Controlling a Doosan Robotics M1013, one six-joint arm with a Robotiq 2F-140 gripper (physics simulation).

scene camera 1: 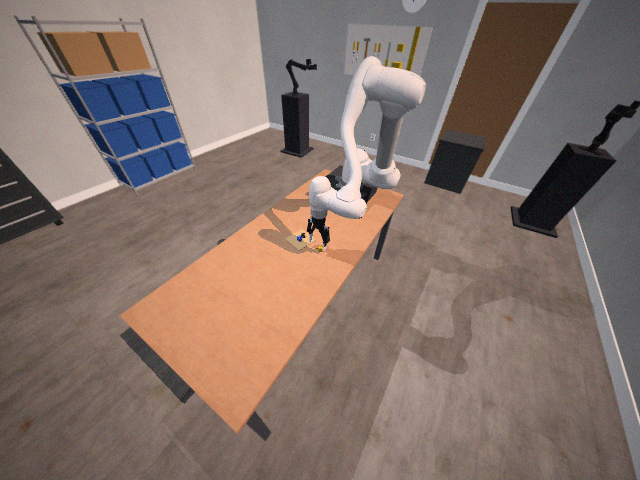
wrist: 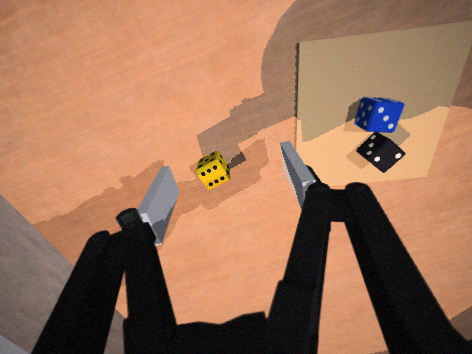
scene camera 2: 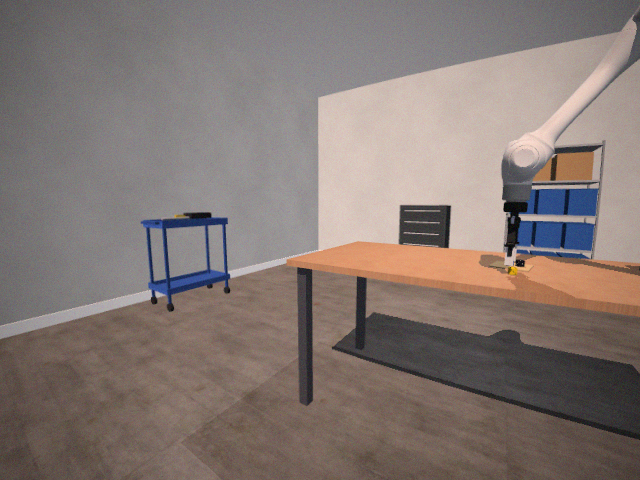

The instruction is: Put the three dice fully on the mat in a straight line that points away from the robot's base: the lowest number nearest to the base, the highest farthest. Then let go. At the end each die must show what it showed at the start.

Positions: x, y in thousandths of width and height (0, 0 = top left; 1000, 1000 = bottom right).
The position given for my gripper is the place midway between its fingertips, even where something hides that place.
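Observation:
You've got my gripper (scene camera 2: 798, 547) to picture, and that's the same gripper (wrist: 482, 476) as well. There's a black die (wrist: 806, 428) here, and a blue die (wrist: 793, 323) too. I can also see a yellow die (wrist: 452, 482), and there's a tan mat (wrist: 887, 188).

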